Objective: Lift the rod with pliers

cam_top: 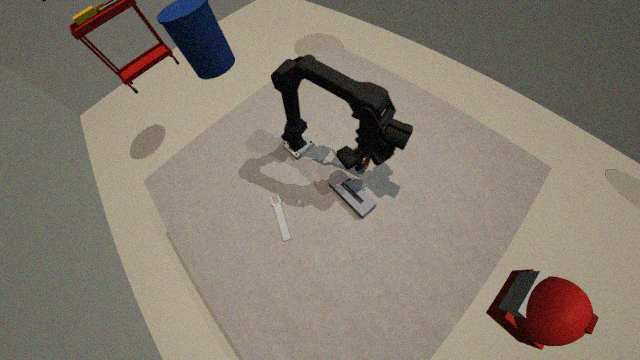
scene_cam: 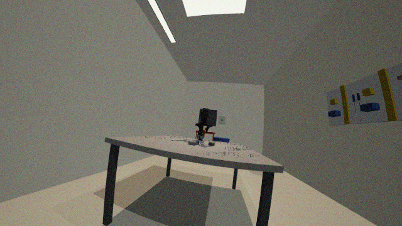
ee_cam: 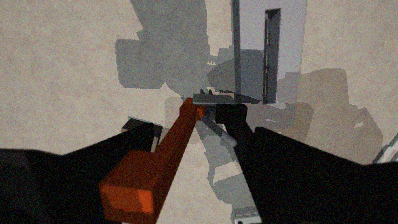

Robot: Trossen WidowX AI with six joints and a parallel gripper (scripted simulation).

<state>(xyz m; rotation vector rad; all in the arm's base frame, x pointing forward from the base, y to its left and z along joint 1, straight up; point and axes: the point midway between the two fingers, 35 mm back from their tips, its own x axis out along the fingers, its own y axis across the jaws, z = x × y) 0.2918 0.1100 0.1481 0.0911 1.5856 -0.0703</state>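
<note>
The grey channel block is 120 mm below my gripper tip, 80 mm to the right of it and 30 mm ahead of it. Round my gripper tip: orange handle 20 mm to the left; then grey holster 130 mm below, 90 mm to the left, 80 mm behind; then flat fork-ended bar 330 mm to the right, 130 mm below, 100 mm behind.
</note>
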